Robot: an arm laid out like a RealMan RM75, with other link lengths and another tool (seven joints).
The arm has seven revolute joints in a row. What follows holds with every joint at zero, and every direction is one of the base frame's. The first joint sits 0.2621 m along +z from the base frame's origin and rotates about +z. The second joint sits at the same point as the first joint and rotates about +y. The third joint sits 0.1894 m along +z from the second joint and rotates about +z. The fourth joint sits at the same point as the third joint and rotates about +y. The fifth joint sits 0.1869 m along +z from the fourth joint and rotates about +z. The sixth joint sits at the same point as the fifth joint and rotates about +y. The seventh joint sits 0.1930 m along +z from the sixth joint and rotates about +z. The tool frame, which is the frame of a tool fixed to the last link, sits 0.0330 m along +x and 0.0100 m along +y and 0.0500 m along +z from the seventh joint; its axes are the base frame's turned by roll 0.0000, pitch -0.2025 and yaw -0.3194 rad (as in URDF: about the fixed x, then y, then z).
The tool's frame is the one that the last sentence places.
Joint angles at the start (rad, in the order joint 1, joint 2, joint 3, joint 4, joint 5, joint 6, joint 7):
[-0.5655 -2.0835 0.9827 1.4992 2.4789 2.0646 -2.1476]
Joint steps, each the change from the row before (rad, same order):
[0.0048 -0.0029 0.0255 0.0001 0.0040 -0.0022 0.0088]
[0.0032 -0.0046 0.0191 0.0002 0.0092 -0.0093 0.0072]
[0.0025 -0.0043 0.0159 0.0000 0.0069 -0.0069 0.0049]
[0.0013 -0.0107 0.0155 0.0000 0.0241 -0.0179 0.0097]
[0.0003 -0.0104 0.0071 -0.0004 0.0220 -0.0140 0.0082]
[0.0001 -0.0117 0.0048 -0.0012 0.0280 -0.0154 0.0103]
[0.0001 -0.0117 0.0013 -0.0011 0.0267 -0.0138 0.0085]
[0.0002 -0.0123 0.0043 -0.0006 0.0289 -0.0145 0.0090]
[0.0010 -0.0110 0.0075 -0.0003 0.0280 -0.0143 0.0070]
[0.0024 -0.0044 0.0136 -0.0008 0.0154 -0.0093 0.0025]
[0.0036 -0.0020 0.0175 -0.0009 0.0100 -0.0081 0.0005]
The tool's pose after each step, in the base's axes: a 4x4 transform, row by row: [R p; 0 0 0 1], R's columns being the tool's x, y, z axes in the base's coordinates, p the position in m. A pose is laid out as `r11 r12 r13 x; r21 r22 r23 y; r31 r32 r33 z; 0 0 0 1`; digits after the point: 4 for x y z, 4 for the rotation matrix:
0.5864 0.7111 -0.3879 -0.1382; 0.7158 -0.6791 -0.1629 0.2568; -0.3793 -0.1822 -0.9072 0.0052; 0 0 0 1
0.5901 0.7006 -0.4011 -0.1397; 0.7057 -0.6890 -0.1652 0.2557; -0.3921 -0.1856 -0.9010 0.0020; 0 0 0 1
0.5929 0.6925 -0.4109 -0.1406; 0.6973 -0.6968 -0.1681 0.2546; -0.4027 -0.1869 -0.8960 -0.0009; 0 0 0 1
0.5936 0.6809 -0.4289 -0.1432; 0.6912 -0.7044 -0.1616 0.2557; -0.4122 -0.2005 -0.8888 -0.0047; 0 0 0 1
0.5929 0.6735 -0.4415 -0.1454; 0.6889 -0.7081 -0.1550 0.2571; -0.4170 -0.2123 -0.8838 -0.0075; 0 0 0 1
0.5901 0.6658 -0.4567 -0.1486; 0.6881 -0.7106 -0.1469 0.2589; -0.4223 -0.2276 -0.8774 -0.0101; 0 0 0 1
0.5860 0.6606 -0.4693 -0.1517; 0.6897 -0.7106 -0.1392 0.2608; -0.4254 -0.2421 -0.8720 -0.0122; 0 0 0 1
0.5820 0.6529 -0.4847 -0.1549; 0.6894 -0.7123 -0.1317 0.2623; -0.4313 -0.2575 -0.8647 -0.0146; 0 0 0 1
0.5772 0.6444 -0.5016 -0.1584; 0.6886 -0.7143 -0.1253 0.2636; -0.4390 -0.2731 -0.8560 -0.0170; 0 0 0 1
0.5738 0.6362 -0.5158 -0.1610; 0.6847 -0.7182 -0.1242 0.2636; -0.4494 -0.2818 -0.8477 -0.0189; 0 0 0 1
0.5712 0.6278 -0.5288 -0.1632; 0.6791 -0.7233 -0.1252 0.2629; -0.4610 -0.2876 -0.8395 -0.0210; 0 0 0 1

